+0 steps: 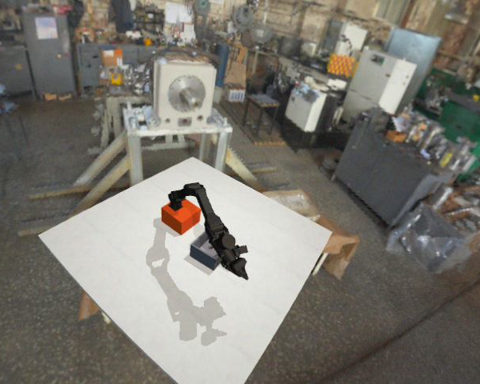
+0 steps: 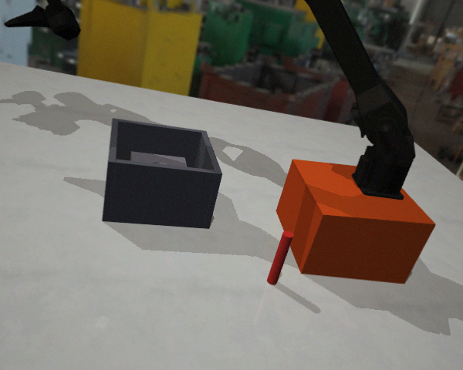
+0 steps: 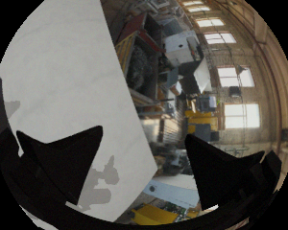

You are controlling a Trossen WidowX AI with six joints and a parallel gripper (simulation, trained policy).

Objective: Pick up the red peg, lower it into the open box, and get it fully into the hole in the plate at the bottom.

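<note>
My gripper tip is 470 mm past the red peg, 310 mm to the right of it and 190 mm above it. Round my gripper tip: grey plate (300 mm behind, 140 mm to the left, 180 mm below); dark box (300 mm behind, 140 mm to the left, 200 mm below).
</note>
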